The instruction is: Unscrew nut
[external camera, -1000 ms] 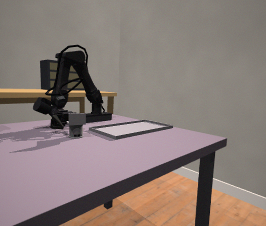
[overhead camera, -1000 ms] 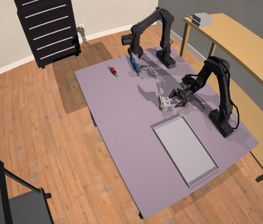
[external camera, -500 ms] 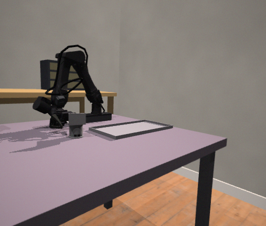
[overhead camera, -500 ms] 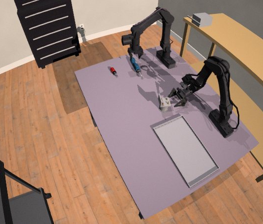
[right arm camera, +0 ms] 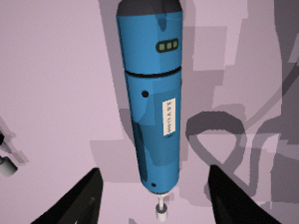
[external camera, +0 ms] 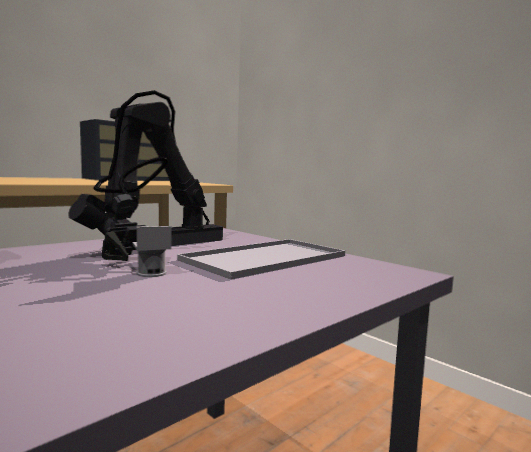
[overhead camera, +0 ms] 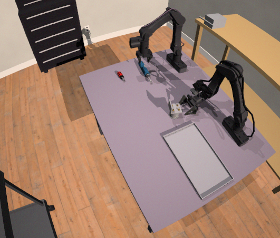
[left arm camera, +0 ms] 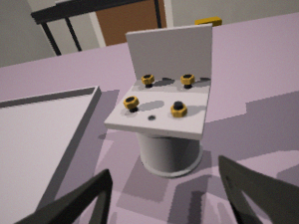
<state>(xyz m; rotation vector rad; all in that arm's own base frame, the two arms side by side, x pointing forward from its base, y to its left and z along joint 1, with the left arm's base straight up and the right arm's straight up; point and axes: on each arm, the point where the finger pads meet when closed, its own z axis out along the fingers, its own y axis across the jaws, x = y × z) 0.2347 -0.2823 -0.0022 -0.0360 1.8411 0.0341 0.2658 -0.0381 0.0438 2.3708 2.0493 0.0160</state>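
Observation:
Right now my left hand is 50 mm short of the joint module. The rest, counted from my left hand: shallow tray: 320 mm to the left, 80 mm ahead, 30 mm below; white L-shaped bracket: 50 mm ahead, 40 mm above; socket: 330 mm to the right, 50 mm ahead, 10 mm below.

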